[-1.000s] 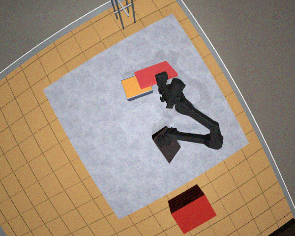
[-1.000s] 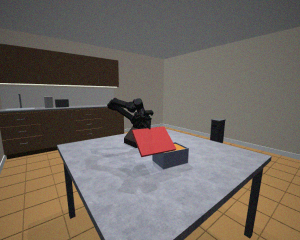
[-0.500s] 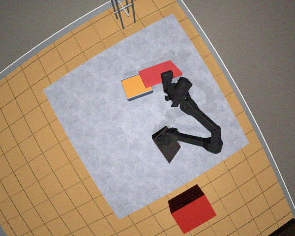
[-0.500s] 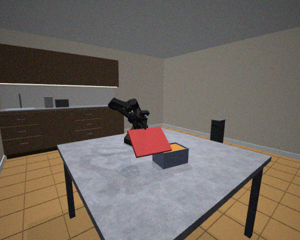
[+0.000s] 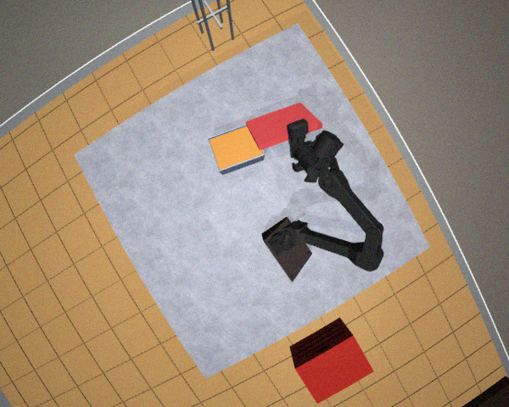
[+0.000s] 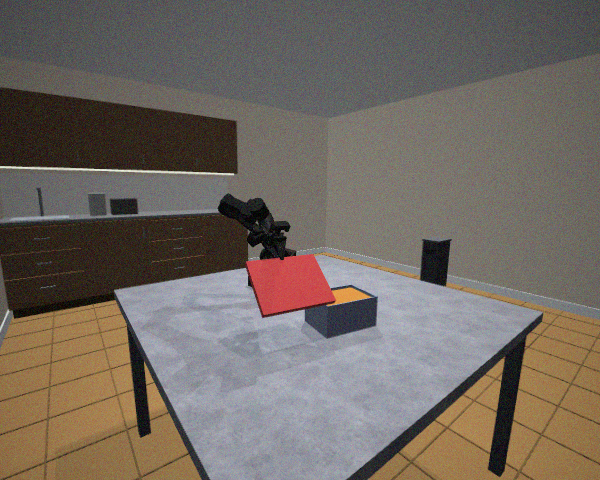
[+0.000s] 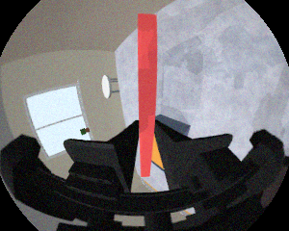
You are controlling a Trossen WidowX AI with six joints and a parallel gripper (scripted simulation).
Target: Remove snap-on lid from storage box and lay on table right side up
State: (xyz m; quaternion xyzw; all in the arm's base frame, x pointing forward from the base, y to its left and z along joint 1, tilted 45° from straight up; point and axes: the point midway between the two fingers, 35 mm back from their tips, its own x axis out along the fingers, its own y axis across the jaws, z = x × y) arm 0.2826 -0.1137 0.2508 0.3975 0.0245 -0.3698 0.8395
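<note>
Right now the red lid is 70 mm ahead of my gripper tip, 50 mm below it and 20 mm to the right of it. Also, from my gripper tip: storage box (180 mm below, 170 mm to the left, 110 mm ahead).
</note>
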